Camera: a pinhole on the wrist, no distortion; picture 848 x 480 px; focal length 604.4 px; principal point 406.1 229.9 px. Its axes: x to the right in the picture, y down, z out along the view. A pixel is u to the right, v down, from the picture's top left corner.
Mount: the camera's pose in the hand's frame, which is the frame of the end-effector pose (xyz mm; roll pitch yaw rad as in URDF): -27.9 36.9 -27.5 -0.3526 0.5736 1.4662
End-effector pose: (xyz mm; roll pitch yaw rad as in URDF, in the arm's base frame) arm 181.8 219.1 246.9 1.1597 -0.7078 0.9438
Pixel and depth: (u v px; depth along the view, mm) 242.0 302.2 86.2
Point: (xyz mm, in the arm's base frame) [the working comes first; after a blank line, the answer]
In the camera's frame: -23.4 10.3 86.2

139.9 126.0 264.0
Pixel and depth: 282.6 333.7 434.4
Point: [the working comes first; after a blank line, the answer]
In the camera's frame: -88.8 74.6 434.4

150.2 -227.3 332.8
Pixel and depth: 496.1 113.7 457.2
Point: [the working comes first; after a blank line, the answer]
In the camera's frame: 68.1 -87.9 457.2

104.4 -151.8 541.9
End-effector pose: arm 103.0 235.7 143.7 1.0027 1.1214 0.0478
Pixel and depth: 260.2 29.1 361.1
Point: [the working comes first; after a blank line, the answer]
In the camera's frame: -87.2 -120.0 361.1

394.6 55.3 308.9
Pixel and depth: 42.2 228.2 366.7
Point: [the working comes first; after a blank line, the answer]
In the camera's frame: -220.8 -1.0 366.7

274.6 -50.4 389.3
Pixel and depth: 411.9 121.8 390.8
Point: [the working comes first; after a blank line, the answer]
In the camera's frame: 3.8 -69.9 390.8

416.6 137.6 375.1
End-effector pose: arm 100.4 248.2 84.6 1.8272 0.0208 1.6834
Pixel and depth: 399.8 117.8 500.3
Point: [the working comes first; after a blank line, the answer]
In the camera's frame: -5.2 -92.8 500.3

569.4 219.8 287.7
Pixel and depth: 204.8 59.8 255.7
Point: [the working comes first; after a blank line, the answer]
In the camera's frame: -85.2 -72.0 255.7

364.6 237.8 131.5
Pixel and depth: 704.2 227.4 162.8
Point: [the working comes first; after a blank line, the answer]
In the camera's frame: 80.3 -0.7 162.8

211.3 196.4 257.5
